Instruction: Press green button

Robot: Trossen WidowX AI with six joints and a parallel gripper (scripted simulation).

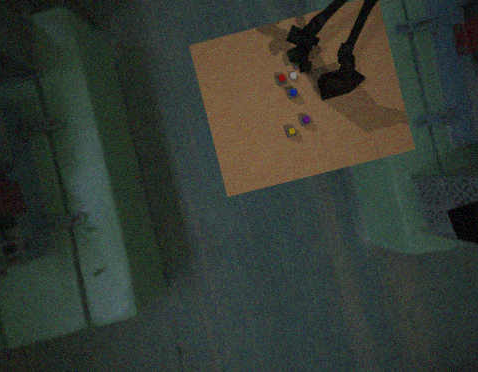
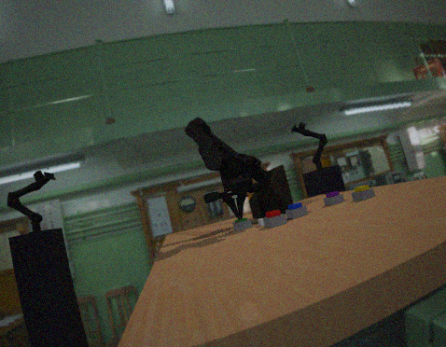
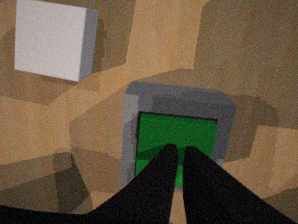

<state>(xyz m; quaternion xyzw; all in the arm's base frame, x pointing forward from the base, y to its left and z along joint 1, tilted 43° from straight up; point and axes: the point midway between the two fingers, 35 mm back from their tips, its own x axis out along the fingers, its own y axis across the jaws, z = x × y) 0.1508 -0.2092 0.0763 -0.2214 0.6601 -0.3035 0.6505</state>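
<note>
Now: the green button 1 cm below my gripper tip. The rest, counted from my gripper tip: small white block (6 cm to the left, 5 cm ahead, 2 cm below); blue button (15 cm to the left, 8 cm ahead); red button (12 cm ahead, 6 cm to the left).
</note>
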